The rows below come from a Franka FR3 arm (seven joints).
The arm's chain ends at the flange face. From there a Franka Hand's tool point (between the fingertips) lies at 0.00 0.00 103.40 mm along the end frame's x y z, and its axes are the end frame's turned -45 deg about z.
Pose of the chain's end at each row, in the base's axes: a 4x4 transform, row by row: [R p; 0 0 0 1], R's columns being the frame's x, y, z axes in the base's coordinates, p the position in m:
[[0.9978 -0.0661 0.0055 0.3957], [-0.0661 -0.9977 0.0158 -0.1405], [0.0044 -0.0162 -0.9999 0.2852], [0 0 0 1]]
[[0.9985 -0.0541 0.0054 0.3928], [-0.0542 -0.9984 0.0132 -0.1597], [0.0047 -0.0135 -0.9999 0.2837], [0 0 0 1]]
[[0.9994 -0.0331 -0.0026 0.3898], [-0.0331 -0.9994 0.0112 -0.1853], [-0.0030 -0.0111 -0.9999 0.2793], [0 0 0 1]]
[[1.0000 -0.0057 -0.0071 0.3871], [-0.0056 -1.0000 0.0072 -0.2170], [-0.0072 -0.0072 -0.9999 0.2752], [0 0 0 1]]
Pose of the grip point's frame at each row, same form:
[[0.7523 0.6588 0.0055 0.3963], [0.6587 -0.7522 0.0158 -0.1389], [0.0146 -0.0083 -0.9999 0.1818], [0 0 0 1]]
[[0.7443 0.6678 0.0054 0.3934], [0.6677 -0.7443 0.0132 -0.1583], [0.0129 -0.0062 -0.9999 0.1803], [0 0 0 1]]
[[0.7301 0.6833 -0.0026 0.3895], [0.6833 -0.7301 0.0112 -0.1841], [0.0057 -0.0100 -0.9999 0.1759], [0 0 0 1]]
[[0.7111 0.7031 -0.0071 0.3864], [0.7031 -0.7111 0.0072 -0.2163], [0.0000 -0.0102 -0.9999 0.1718], [0 0 0 1]]

